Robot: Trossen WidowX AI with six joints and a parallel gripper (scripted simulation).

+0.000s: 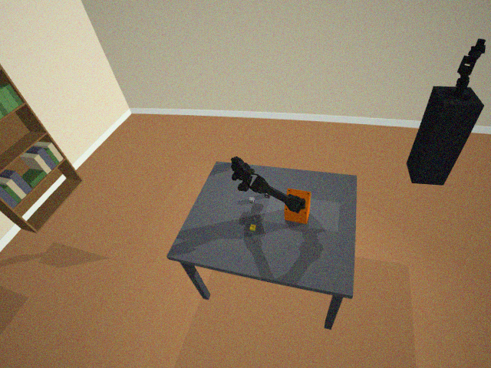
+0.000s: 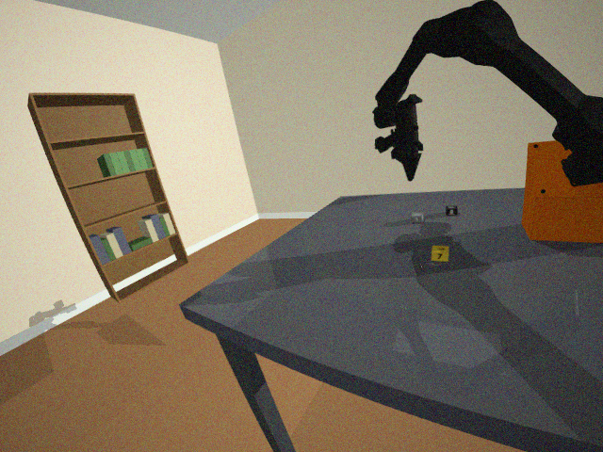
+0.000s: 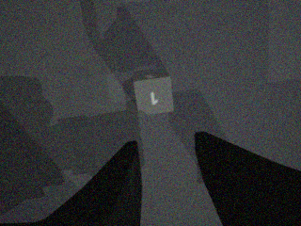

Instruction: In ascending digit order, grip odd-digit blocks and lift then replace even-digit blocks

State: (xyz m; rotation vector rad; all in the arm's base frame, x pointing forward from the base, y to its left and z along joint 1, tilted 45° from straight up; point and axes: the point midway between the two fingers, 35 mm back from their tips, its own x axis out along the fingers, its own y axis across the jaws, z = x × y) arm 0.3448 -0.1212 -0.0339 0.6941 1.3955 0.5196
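My gripper tip is now 23 cm to the right of the yellow block, 11 cm above it and 7 cm past it. The rest, counted from my gripper tip: grey block: 11 cm below, 1 cm behind; black block: 11 cm below, 11 cm behind, 6 cm to the right.
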